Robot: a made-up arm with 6 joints. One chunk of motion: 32 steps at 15 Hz.
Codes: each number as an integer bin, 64 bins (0 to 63) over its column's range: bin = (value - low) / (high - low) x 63, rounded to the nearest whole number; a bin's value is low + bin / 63 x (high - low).
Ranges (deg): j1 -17..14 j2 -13..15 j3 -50..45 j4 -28..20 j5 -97..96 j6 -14..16
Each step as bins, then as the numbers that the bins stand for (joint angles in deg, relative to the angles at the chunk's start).
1 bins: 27 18 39 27 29 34
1 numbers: -3.71 -5.00 8.81 -7.43 -8.16 2.19
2 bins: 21 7 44 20 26 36
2 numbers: -6.67 -9.89 16.35 -12.76 -17.35 3.14
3 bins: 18 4 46 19 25 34
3 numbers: -8.14 -11.22 19.37 -13.52 -20.41 2.19
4 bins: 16 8 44 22 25 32
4 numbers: -9.13 -9.44 16.35 -11.24 -20.41 1.24
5 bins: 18 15 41 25 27 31
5 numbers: -8.14 -6.33 11.83 -8.95 -14.29 0.76
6 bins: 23 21 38 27 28 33
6 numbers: -5.68 -3.67 7.30 -7.43 -11.22 1.71
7 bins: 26 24 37 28 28 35
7 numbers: -4.21 -2.33 5.79 -6.67 -11.22 2.67
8 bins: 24 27 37 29 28 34
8 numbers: -5.19 -1.00 5.79 -5.90 -11.22 2.19
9 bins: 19 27 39 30 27 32
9 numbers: -7.65 -1.00 8.81 -5.14 -14.29 1.24
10 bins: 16 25 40 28 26 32
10 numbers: -9.13 -1.89 10.32 -6.67 -17.35 1.24
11 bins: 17 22 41 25 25 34
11 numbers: -8.63 -3.22 11.83 -8.95 -20.41 2.19
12 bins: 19 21 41 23 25 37
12 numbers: -7.65 -3.67 11.83 -10.48 -20.41 3.62
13 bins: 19 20 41 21 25 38
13 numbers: -7.65 -4.11 11.83 -12.00 -20.41 4.10
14 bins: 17 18 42 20 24 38
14 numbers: -8.63 -5.00 13.33 -12.76 -23.48 4.10
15 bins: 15 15 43 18 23 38
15 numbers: -9.62 -6.33 14.84 -14.29 -26.54 4.10
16 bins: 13 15 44 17 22 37
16 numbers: -10.60 -6.33 16.35 -15.05 -29.60 3.62
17 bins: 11 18 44 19 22 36
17 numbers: -11.59 -5.00 16.35 -13.52 -29.60 3.14
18 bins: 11 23 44 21 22 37
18 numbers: -11.59 -2.78 16.35 -12.00 -29.60 3.62
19 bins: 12 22 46 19 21 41
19 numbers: -11.10 -3.22 19.37 -13.52 -32.67 5.52
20 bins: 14 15 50 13 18 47
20 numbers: -10.11 -6.33 25.40 -18.10 -41.86 8.38
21 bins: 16 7 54 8 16 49
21 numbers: -9.13 -9.89 31.43 -21.90 -47.98 9.33
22 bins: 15 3 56 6 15 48
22 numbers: -9.62 -11.67 34.44 -23.43 -51.05 8.86
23 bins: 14 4 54 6 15 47
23 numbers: -10.11 -11.22 31.43 -23.43 -51.05 8.38
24 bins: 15 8 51 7 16 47
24 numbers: -9.62 -9.44 26.90 -22.67 -47.98 8.38
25 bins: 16 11 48 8 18 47
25 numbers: -9.13 -8.11 22.38 -21.90 -41.86 8.38
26 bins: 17 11 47 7 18 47
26 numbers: -8.63 -8.11 20.87 -22.67 -41.86 8.38
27 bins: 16 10 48 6 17 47
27 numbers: -9.13 -8.56 22.38 -23.43 -44.92 8.38
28 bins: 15 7 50 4 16 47
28 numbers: -9.62 -9.89 25.40 -24.95 -47.98 8.38
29 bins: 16 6 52 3 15 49
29 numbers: -9.13 -10.33 28.41 -25.71 -51.05 9.33
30 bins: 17 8 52 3 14 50
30 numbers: -8.63 -9.44 28.41 -25.71 -54.11 9.81
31 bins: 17 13 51 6 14 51
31 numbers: -8.63 -7.22 26.90 -23.43 -54.11 10.29
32 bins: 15 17 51 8 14 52
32 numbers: -9.62 -5.44 26.90 -21.90 -54.11 10.76
